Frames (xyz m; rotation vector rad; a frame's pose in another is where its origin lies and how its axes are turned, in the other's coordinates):
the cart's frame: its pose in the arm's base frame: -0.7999 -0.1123 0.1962 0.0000 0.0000 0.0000
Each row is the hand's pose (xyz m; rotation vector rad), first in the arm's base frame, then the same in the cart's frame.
Working: the arm's base frame: its pose in the cart's frame: 0.7999 0.1123 -0.1962 0.0000 0.0000 0.0000

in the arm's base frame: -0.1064 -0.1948 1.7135 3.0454 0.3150 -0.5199
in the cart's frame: 0.6935 -0.0825 1.5173 3.0454 0.3150 -0.5199
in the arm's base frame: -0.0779 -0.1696 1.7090 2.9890 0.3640 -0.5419
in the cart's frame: 0.7220 -0.0573 1.5128 2.9890 0.3640 -0.5419
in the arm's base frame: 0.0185 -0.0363 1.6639 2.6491 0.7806 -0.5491
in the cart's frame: 0.8184 0.0760 1.4677 2.6491 0.7806 -0.5491
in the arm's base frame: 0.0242 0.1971 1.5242 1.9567 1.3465 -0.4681
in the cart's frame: 0.8241 0.3094 1.3280 1.9567 1.3465 -0.4681
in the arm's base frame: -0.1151 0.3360 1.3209 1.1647 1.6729 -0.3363
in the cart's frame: 0.6848 0.4483 1.1247 1.1647 1.6729 -0.3363
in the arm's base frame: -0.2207 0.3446 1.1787 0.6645 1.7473 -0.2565
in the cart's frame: 0.5792 0.4569 0.9825 0.6645 1.7473 -0.2565
